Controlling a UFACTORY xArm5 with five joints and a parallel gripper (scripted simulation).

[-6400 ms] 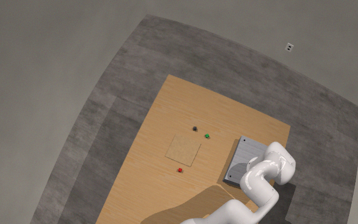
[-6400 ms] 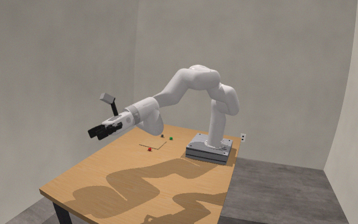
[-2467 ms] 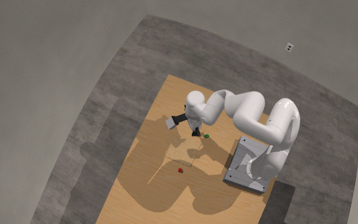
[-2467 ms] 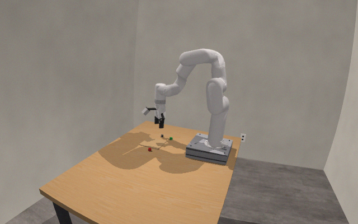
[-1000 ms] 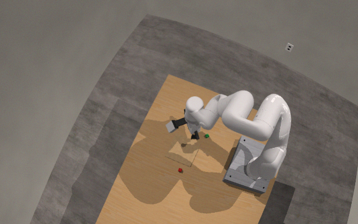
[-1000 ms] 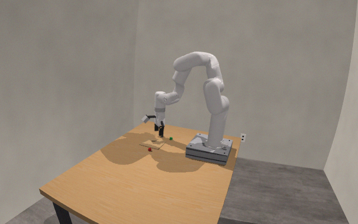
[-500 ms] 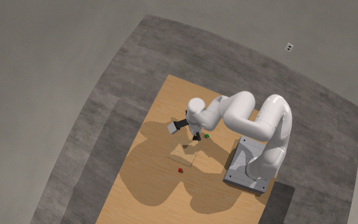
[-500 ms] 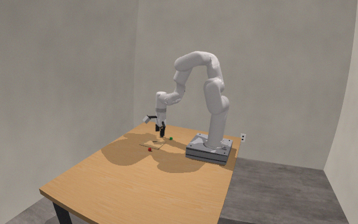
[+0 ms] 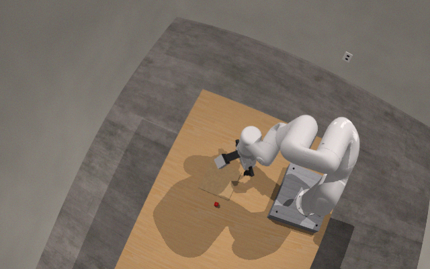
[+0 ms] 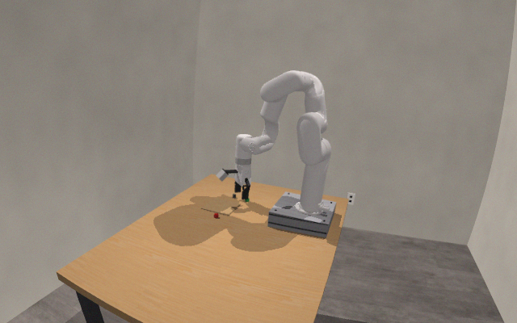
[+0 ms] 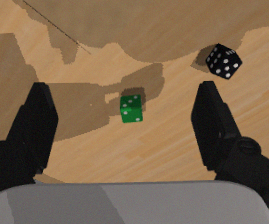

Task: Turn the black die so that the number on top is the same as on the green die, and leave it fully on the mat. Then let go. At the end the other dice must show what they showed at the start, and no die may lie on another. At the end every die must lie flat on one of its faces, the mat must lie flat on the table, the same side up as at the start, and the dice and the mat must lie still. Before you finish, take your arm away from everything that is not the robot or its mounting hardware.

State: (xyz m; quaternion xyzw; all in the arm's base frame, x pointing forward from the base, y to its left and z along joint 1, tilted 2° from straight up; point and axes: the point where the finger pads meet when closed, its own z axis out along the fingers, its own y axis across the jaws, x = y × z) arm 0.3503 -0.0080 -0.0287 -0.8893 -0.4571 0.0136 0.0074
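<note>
The green die is 20 mm behind my hand, 30 mm to the right of it and 40 mm below it. Also, from my hand: tan mat: 50 mm ahead, 100 mm to the left, 40 mm below; then red die: 200 mm to the left, 40 mm below; then black die: 60 mm ahead, 30 mm to the right, 40 mm below.
</note>
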